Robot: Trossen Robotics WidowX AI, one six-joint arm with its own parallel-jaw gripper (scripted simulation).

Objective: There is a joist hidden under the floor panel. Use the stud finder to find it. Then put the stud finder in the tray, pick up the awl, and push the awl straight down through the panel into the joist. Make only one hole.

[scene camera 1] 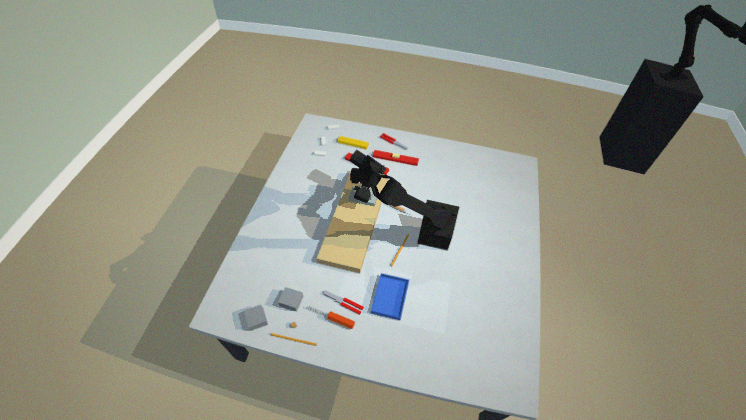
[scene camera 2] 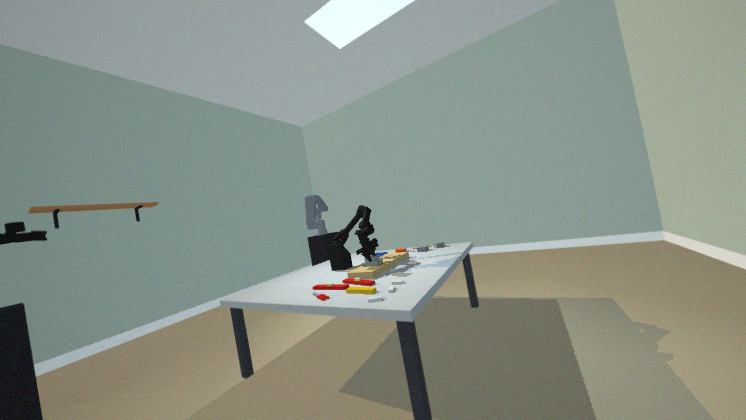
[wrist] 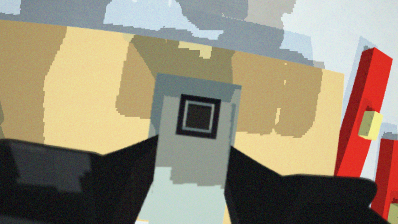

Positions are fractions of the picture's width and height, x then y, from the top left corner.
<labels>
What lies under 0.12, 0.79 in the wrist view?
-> My gripper.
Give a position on a blue tray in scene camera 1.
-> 0.52, 0.72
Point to a stud finder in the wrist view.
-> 0.48, 0.74
</labels>
